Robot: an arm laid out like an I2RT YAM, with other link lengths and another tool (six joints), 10 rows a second.
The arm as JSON. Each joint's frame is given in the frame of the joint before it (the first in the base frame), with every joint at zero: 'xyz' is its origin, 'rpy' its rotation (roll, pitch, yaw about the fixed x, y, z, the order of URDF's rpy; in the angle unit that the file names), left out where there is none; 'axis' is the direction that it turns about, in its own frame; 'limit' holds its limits. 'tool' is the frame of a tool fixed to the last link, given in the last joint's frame.
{
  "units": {
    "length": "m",
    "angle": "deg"
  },
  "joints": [
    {
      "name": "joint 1",
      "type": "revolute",
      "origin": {
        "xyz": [
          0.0,
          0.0,
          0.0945
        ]
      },
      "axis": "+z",
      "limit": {
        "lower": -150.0,
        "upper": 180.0
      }
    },
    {
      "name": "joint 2",
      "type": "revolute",
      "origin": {
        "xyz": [
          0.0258,
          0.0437,
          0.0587
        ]
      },
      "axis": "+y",
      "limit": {
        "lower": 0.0,
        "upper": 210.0
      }
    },
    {
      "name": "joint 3",
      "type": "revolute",
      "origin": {
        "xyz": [
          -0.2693,
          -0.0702,
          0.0
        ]
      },
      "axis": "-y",
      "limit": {
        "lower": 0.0,
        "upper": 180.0
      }
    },
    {
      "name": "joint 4",
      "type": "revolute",
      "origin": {
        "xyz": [
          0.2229,
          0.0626,
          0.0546
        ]
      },
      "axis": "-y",
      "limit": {
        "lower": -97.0,
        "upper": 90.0
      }
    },
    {
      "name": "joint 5",
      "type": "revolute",
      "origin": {
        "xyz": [
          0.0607,
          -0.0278,
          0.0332
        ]
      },
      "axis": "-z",
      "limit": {
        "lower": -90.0,
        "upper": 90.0
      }
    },
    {
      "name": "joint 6",
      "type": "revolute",
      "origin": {
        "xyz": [
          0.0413,
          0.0,
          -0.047
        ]
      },
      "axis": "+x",
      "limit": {
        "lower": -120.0,
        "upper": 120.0
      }
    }
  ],
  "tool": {
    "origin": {
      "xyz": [
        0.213,
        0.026,
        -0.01
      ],
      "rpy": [
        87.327,
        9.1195,
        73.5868
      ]
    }
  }
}
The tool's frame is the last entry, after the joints.
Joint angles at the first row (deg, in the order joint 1, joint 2, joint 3, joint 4, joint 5, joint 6):
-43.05 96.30 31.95 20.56 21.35 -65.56
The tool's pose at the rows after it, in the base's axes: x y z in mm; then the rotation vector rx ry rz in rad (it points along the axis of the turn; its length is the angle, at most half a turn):
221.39 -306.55 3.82 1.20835 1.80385 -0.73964
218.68 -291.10 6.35 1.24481 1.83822 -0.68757
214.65 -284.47 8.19 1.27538 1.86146 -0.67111
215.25 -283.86 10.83 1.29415 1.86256 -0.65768
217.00 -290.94 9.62 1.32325 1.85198 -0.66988
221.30 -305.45 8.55 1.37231 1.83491 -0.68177
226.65 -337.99 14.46 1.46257 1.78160 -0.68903
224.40 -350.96 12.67 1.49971 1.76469 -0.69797
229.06 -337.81 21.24 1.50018 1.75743 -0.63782
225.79 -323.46 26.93 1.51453 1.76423 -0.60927
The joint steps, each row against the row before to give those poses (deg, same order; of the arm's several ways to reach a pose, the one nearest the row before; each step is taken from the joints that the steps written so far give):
-0.76 -3.02 2.17 -9.96 -3.28 2.27
-0.02 -2.82 1.36 -6.99 -2.05 1.55
-0.14 -1.03 1.60 -4.72 -0.56 0.97
-0.36 -0.21 1.32 -2.14 -0.64 0.60
-0.22 2.03 1.92 -0.43 0.70 1.15
-0.94 3.65 4.16 -1.36 0.44 1.50
-3.23 5.19 8.44 -3.62 -0.64 1.96
-1.52 2.32 2.75 -0.84 -0.11 0.50
0.02 -3.25 -1.25 -1.57 -2.66 0.63
0.27 -2.91 -1.02 -2.73 -1.02 0.86

